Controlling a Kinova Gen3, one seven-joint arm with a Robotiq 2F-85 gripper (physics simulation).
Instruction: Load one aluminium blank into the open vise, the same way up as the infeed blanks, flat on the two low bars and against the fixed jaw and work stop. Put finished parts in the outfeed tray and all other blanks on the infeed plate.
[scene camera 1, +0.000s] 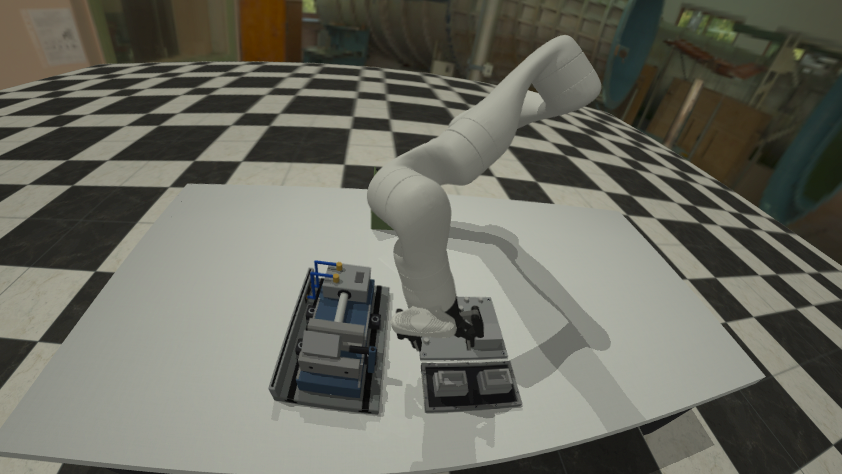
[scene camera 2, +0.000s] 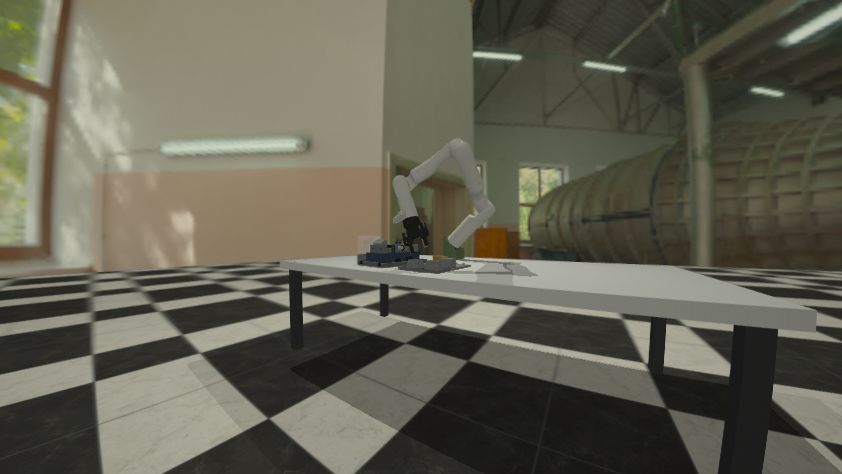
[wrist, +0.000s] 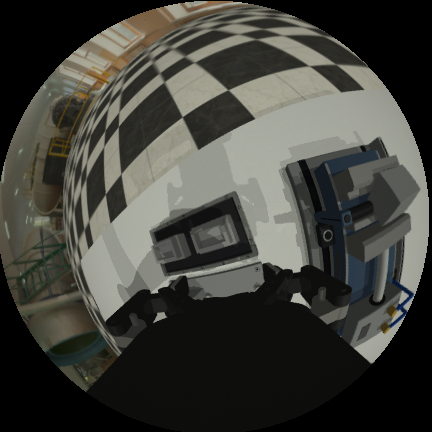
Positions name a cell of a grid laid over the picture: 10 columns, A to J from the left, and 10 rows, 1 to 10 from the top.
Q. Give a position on an outfeed tray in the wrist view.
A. At F5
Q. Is my gripper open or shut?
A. Open.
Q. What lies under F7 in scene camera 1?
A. My gripper.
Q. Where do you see a vise base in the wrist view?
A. H4
